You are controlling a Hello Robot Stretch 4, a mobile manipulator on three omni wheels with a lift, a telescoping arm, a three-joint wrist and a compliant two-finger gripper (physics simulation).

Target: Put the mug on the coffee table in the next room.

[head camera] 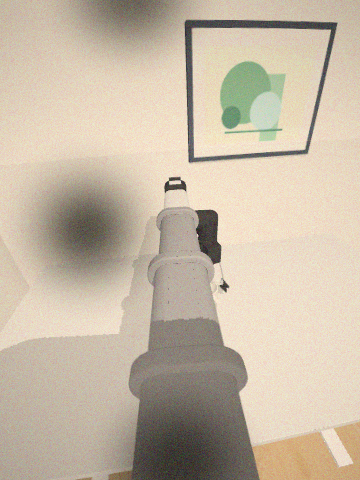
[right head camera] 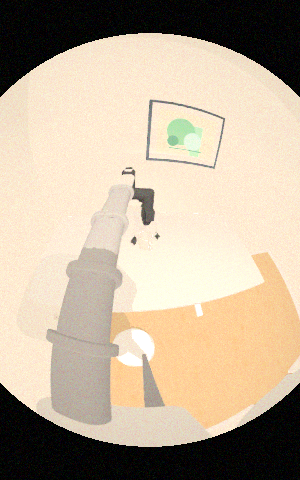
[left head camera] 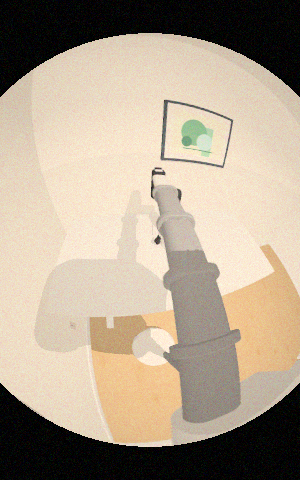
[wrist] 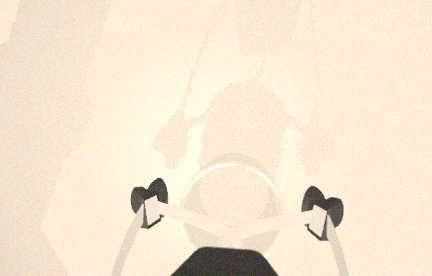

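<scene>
The mug (right head camera: 146,244) (wrist: 234,175) is a pale, nearly white cup, seen from above in the wrist view, standing upright on a pale table top (right head camera: 200,270) (wrist: 380,140). My gripper (right head camera: 145,238) (wrist: 233,197) is open. In the wrist view its two dark fingertips are left and right of the mug's rim, with a gap on each side. The gripper's own pale links cover the near part of the mug, and its handle is not clear. In the head view one dark fingertip shows beside the arm and the arm hides the rest. Whether this surface is the coffee table, I cannot tell.
My telescoping arm (head camera: 185,295) (left head camera: 200,320) (right head camera: 87,310) reaches out over the pale surface. A dark-framed green picture (head camera: 189,95) (left head camera: 163,131) (right head camera: 148,131) hangs on the wall beyond. Wooden floor (left head camera: 130,400) (right head camera: 200,360) shows nearer, with a round white shape (left head camera: 150,355) (right head camera: 135,357) on it.
</scene>
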